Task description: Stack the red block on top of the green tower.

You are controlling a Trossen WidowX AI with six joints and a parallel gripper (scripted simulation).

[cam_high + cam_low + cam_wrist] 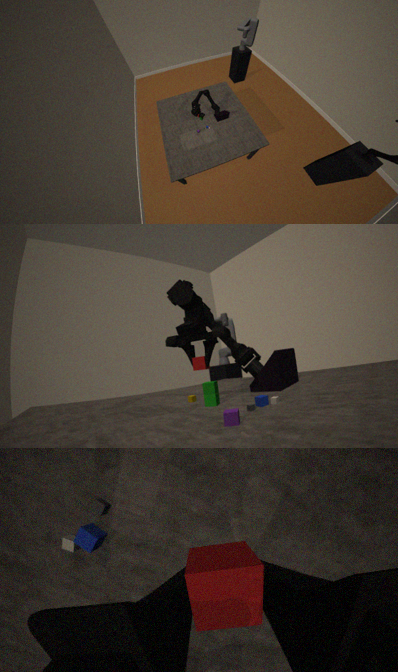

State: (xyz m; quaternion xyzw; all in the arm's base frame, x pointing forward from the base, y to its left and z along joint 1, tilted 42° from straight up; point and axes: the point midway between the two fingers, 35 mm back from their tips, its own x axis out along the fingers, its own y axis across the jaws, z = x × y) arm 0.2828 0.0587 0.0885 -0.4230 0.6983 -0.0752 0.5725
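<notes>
Right now my gripper tip is 14 cm to the left of the yellow block, 11 cm above it and 5 cm past it. From my gripper tip the other things lie so: blue block (14 cm to the left, 11 cm below, 7 cm behind); then red block (1 cm above); then dark grey block (14 cm to the left, 12 cm below, 3 cm behind).
</notes>
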